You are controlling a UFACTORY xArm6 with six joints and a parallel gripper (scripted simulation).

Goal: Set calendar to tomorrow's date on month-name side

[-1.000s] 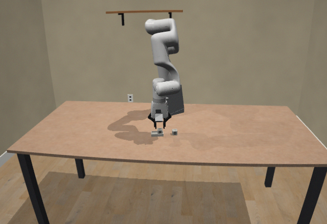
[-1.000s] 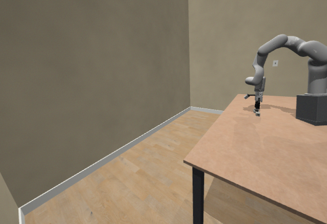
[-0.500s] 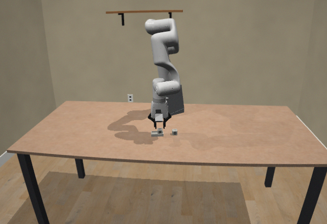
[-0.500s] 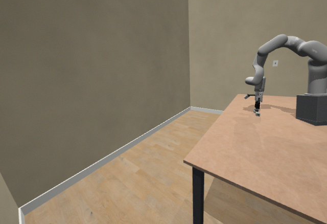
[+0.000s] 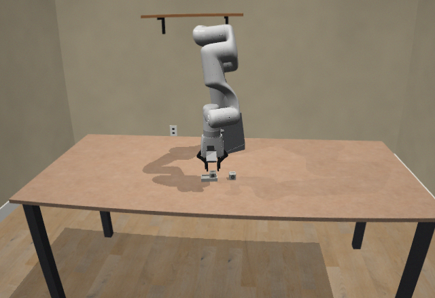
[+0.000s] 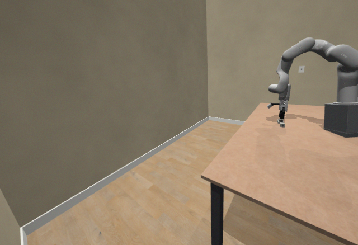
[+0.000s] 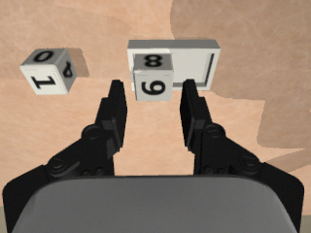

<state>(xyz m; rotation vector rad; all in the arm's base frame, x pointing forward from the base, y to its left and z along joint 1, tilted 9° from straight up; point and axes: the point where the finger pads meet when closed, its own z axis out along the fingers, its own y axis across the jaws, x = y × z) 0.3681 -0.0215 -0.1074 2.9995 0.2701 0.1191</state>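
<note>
Now: the calendar tray 2 cm to the right of my hand and 6 cm below it.
</note>
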